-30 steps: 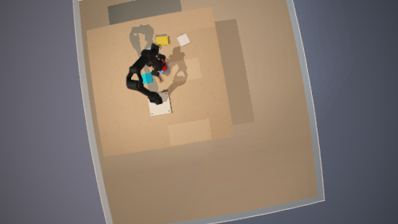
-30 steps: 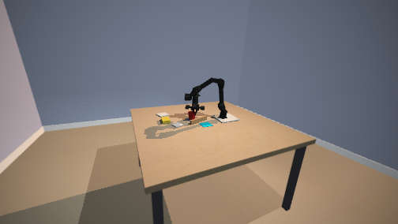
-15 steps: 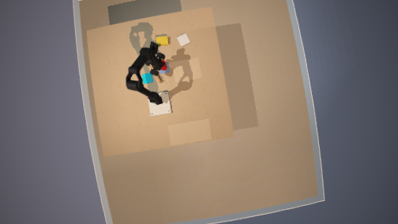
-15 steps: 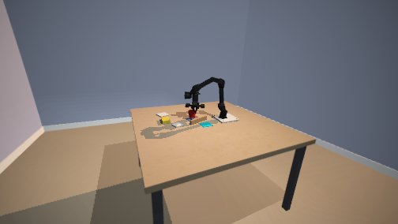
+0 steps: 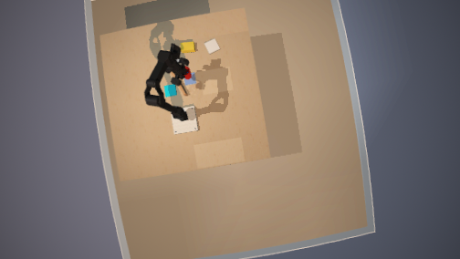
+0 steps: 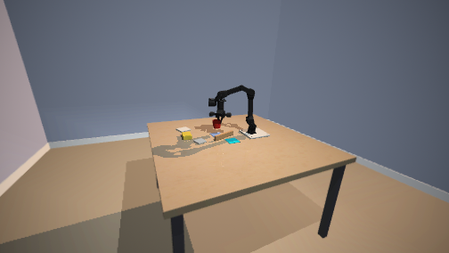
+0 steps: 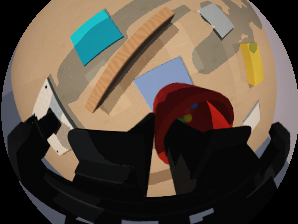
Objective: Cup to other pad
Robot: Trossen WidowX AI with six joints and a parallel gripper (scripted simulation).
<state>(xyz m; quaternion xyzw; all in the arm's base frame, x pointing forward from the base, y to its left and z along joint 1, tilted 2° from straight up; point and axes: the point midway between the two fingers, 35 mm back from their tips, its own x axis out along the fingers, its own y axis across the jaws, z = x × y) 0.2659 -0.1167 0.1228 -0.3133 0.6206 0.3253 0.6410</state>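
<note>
Now: gripper tip 20 mm to the left of the red cup and 20 mm short of it. Round my gripper tip: cyan pad (170 mm to the left, 110 mm below, 20 mm behind); then wooden bar (90 mm below, 80 mm to the left); then light blue pad (110 mm below, 30 mm ahead, 10 mm to the right).
</note>
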